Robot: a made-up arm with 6 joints. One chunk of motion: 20 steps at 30 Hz.
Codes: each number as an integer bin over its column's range. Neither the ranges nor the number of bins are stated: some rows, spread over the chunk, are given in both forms.
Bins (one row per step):
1: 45 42 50 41 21 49
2: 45 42 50 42 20 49
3: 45 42 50 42 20 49
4: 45 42 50 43 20 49
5: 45 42 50 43 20 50
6: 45 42 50 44 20 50
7: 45 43 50 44 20 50
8: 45 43 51 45 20 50
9: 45 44 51 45 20 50
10: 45 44 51 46 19 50
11: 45 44 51 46 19 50
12: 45 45 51 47 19 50
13: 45 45 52 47 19 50
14: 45 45 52 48 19 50
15: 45 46 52 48 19 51
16: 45 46 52 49 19 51
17: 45 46 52 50 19 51
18: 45 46 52 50 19 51
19: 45 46 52 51 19 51
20: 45 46 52 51 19 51
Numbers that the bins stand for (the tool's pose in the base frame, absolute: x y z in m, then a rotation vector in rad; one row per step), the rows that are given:
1: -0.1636 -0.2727 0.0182 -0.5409 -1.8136 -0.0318
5: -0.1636 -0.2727 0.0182 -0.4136 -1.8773 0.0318
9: -0.1636 -0.2000 0.0545 -0.2864 -1.8773 0.0318
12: -0.1636 -0.1636 0.0545 -0.1591 -1.9409 0.0318
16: -0.1636 -0.1273 0.0909 -0.0318 -1.9409 0.0955
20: -0.1636 -0.1273 0.0909 0.0955 -1.9409 0.0955
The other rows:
2: -0.1636 -0.2727 0.0182 -0.4773 -1.8773 -0.0318
3: -0.1636 -0.2727 0.0182 -0.4773 -1.8773 -0.0318
4: -0.1636 -0.2727 0.0182 -0.4136 -1.8773 -0.0318
6: -0.1636 -0.2727 0.0182 -0.3500 -1.8773 0.0318
7: -0.1636 -0.2364 0.0182 -0.3500 -1.8773 0.0318
8: -0.1636 -0.2364 0.0545 -0.2864 -1.8773 0.0318
10: -0.1636 -0.2000 0.0545 -0.2227 -1.9409 0.0318
11: -0.1636 -0.2000 0.0545 -0.2227 -1.9409 0.0318
13: -0.1636 -0.1636 0.0909 -0.1591 -1.9409 0.0318
14: -0.1636 -0.1636 0.0909 -0.0955 -1.9409 0.0318
15: -0.1636 -0.1273 0.0909 -0.0955 -1.9409 0.0955
17: -0.1636 -0.1273 0.0909 0.0318 -1.9409 0.0955
18: -0.1636 -0.1273 0.0909 0.0318 -1.9409 0.0955
19: -0.1636 -0.1273 0.0909 0.0955 -1.9409 0.0955

